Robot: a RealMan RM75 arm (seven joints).
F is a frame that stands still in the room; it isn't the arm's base.
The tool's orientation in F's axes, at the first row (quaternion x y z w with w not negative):
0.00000, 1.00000, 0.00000, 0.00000
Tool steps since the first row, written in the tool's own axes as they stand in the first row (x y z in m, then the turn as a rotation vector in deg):
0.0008, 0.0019, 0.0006, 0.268, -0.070, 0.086
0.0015, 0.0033, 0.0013, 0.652, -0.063, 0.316
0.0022, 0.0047, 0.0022, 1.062, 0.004, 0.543
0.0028, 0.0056, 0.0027, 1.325, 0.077, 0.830
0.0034, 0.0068, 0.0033, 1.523, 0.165, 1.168
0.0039, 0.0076, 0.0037, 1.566, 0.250, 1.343
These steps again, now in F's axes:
-0.0008, 0.0019, -0.0006, -0.268, -0.070, -0.086
-0.0015, 0.0033, -0.0013, -0.652, -0.063, -0.316
-0.0022, 0.0047, -0.0022, -1.062, 0.004, -0.543
-0.0028, 0.0056, -0.0027, -1.325, 0.077, -0.830
-0.0034, 0.0068, -0.0033, -1.523, 0.165, -1.168
-0.0039, 0.0076, -0.0037, -1.566, 0.250, -1.343

